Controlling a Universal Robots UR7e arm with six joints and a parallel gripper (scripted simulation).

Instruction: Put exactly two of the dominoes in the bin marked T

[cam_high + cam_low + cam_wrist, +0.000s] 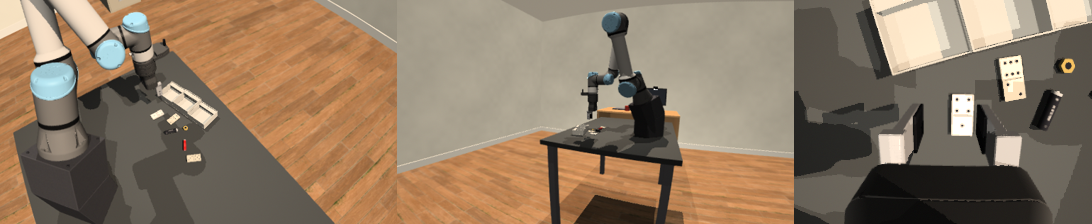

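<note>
Right now the black cylinder is 130 mm below my hand, 120 mm to the right of it and 10 mm behind it. Also, from my hand: red cylinder 200 mm to the right, 130 mm below, 20 mm ahead; then yellow nut 130 mm to the right, 130 mm below, 50 mm ahead.
</note>
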